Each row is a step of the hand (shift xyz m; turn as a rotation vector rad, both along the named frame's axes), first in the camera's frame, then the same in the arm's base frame.
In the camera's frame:
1: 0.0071 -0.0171 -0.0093 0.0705 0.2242 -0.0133
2: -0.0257 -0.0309 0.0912 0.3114 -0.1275 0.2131
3: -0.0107 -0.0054 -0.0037 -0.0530 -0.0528 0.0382
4: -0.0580 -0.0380 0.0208 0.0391 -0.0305 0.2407
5: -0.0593 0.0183 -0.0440 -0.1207 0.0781 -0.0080
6: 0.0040 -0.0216 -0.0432 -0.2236 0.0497 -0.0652
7: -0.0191 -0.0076 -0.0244 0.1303 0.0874 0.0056
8: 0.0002 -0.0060 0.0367 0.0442 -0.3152 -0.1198
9: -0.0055 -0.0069 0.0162 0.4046 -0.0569 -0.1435
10: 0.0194 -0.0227 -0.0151 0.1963 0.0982 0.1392
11: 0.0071 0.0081 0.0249 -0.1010 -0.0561 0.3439
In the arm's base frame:
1: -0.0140 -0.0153 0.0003 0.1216 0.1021 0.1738
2: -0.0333 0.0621 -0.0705 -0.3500 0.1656 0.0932
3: 0.0039 -0.0071 -0.0096 -0.0163 0.0021 -0.0824
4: 0.0027 -0.0068 -0.0720 -0.1179 0.2012 -0.0776
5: 0.0634 -0.0373 -0.0195 0.1342 0.0145 -0.0500
6: -0.0053 -0.0474 0.0086 0.1951 -0.0617 -0.1219
7: 0.0137 -0.0273 -0.0092 -0.0201 0.0621 0.1428
8: -0.0153 0.0293 -0.0170 -0.2195 -0.2468 -0.0809
9: -0.0063 0.0103 -0.0140 -0.2516 -0.1017 0.3375
10: -0.0240 -0.0214 0.0091 -0.0932 0.1922 0.1480
11: -0.0060 0.0265 0.0001 -0.0793 0.2620 -0.2380

